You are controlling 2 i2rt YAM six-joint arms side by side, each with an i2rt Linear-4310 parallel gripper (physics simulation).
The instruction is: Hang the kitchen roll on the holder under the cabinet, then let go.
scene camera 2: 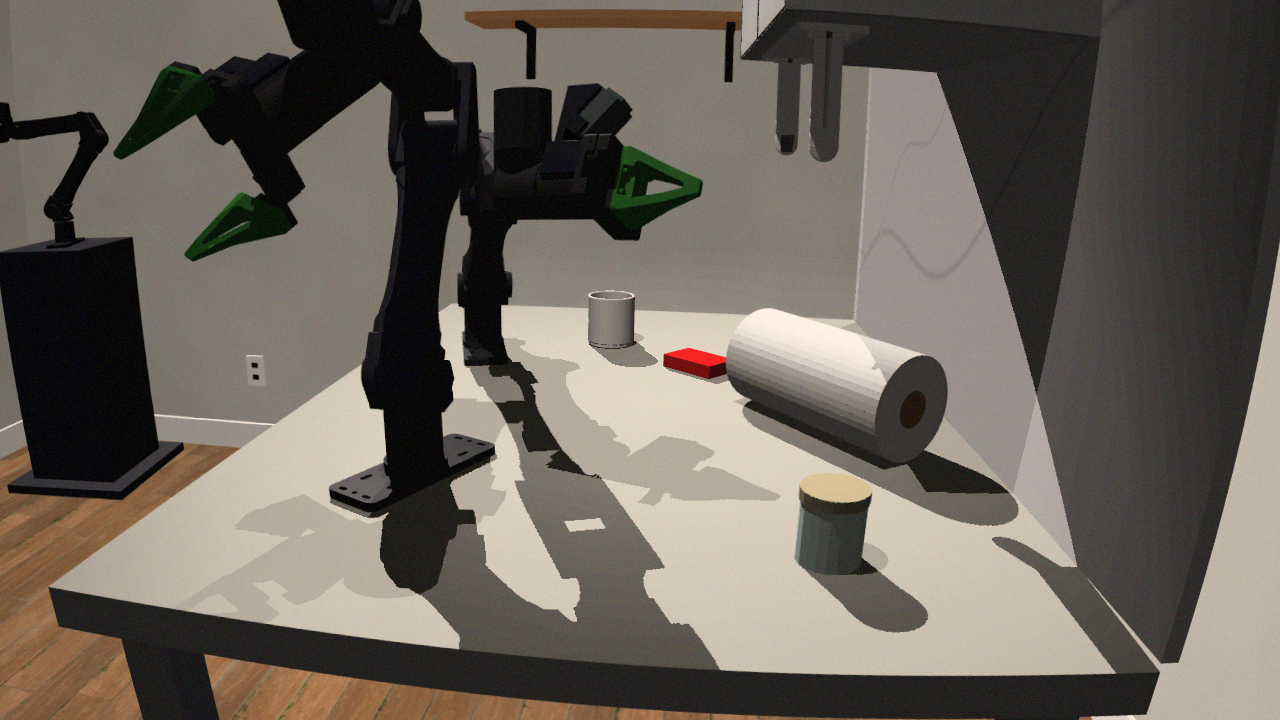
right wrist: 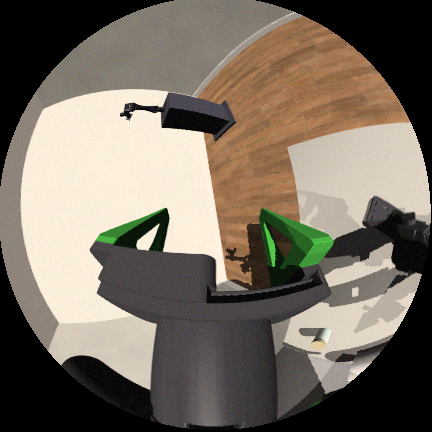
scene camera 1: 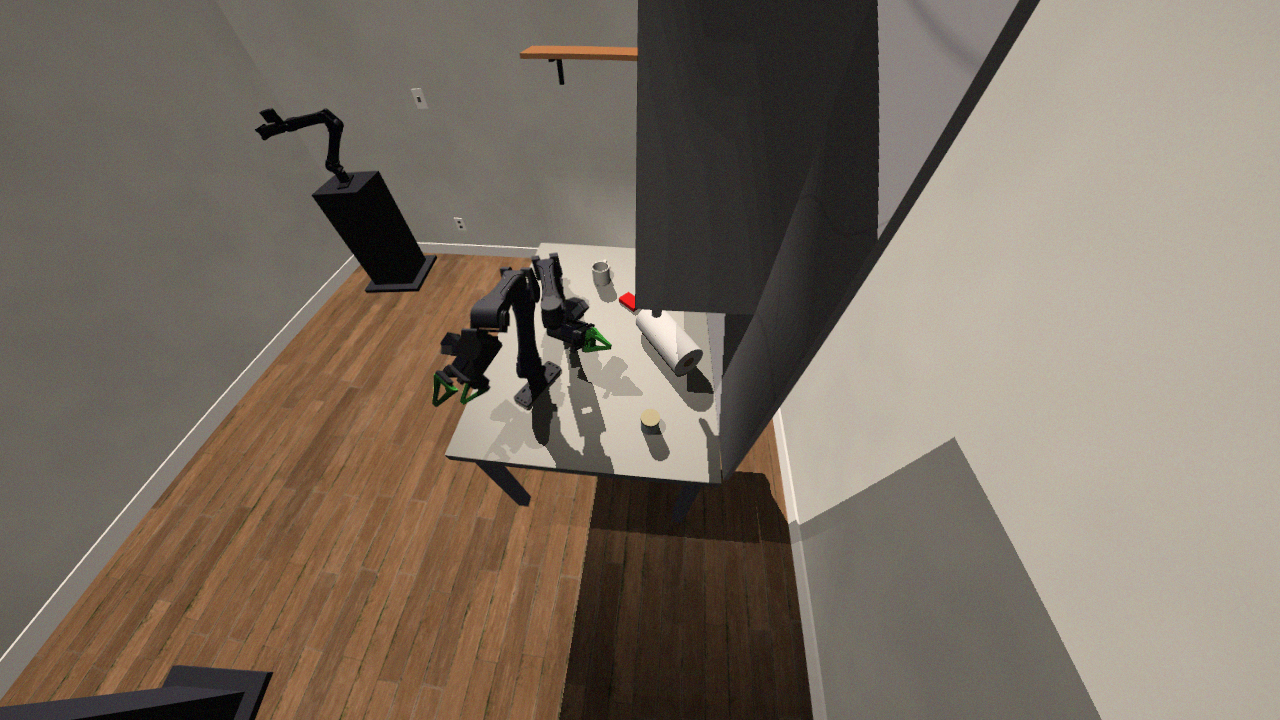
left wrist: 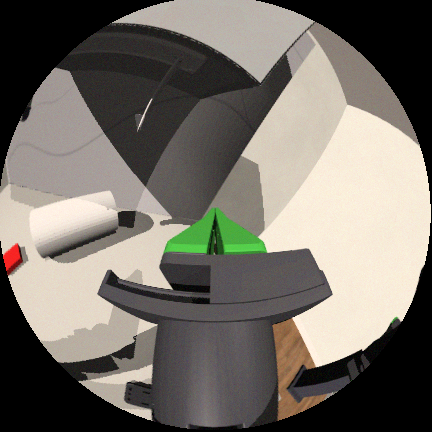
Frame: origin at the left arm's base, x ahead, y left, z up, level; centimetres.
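Seen in the pictures: left gripper, fingertip midpoint: (scene camera 2: 701,187) (scene camera 1: 611,347) (left wrist: 214,212); right gripper, fingertip midpoint: (scene camera 2: 153,209) (right wrist: 213,212) (scene camera 1: 448,404); left arm's base, link origin: (scene camera 2: 483,349); right arm's base, link origin: (scene camera 2: 416,473) (right wrist: 395,223) (scene camera 1: 538,383).
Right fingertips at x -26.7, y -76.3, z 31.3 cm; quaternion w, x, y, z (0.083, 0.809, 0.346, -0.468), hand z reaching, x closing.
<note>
Pixels of each thing's top centre, then the offset from my right fingertips to it. "pt": a spot on its surface instead. Level surfaces: height alone.
- white kitchen roll, top centre: (scene camera 2: 835,329) (left wrist: 69,203) (scene camera 1: 669,326) dx +68.4, dy +30.8, dz -18.4 cm
- table, surface height: dz -31.3 cm
- holder, top centre: (scene camera 2: 807,31) dx +62.1, dy +30.1, dz +17.6 cm
- grey mug, surface spot: (scene camera 2: 611,319) (scene camera 1: 600,278) pt dx +48.2, dy +73.5, dz -26.1 cm
- red block, top centre: (scene camera 2: 698,356) (scene camera 1: 630,300) dx +59.5, dy +59.6, dz -29.3 cm
- jar with a tan lid, top centre: (scene camera 2: 835,487) (scene camera 1: 650,417) (right wrist: 317,345) dx +53.5, dy -1.6, dz -24.3 cm
The white kitchen roll (scene camera 1: 665,340) (scene camera 2: 823,380) (left wrist: 75,223) lies on its side on the table (scene camera 2: 313,617); its brown core faces the viewer in scene camera 2. The holder (scene camera 2: 825,98), two grey arms, hangs down under the cabinet (scene camera 1: 751,161) (scene camera 2: 975,40), above the roll. It holds no roll. My left gripper (scene camera 1: 609,343) (scene camera 2: 700,187) (left wrist: 214,212) is shut and empty, in the air above the table, apart from the roll. My right gripper (scene camera 1: 454,402) (scene camera 2: 150,207) (right wrist: 213,212) is open and empty, high up and well away from the roll, on the other side of the arm bases.
A grey mug (scene camera 1: 601,273) (scene camera 2: 611,319) and a red block (scene camera 1: 629,301) (scene camera 2: 694,362) (left wrist: 13,258) stand near the roll's far end. A jar with a tan lid (scene camera 1: 650,421) (scene camera 2: 831,523) (right wrist: 321,339) stands nearer the viewer in scene camera 2. A wall shelf (scene camera 1: 580,52) (scene camera 2: 608,19) is behind.
</note>
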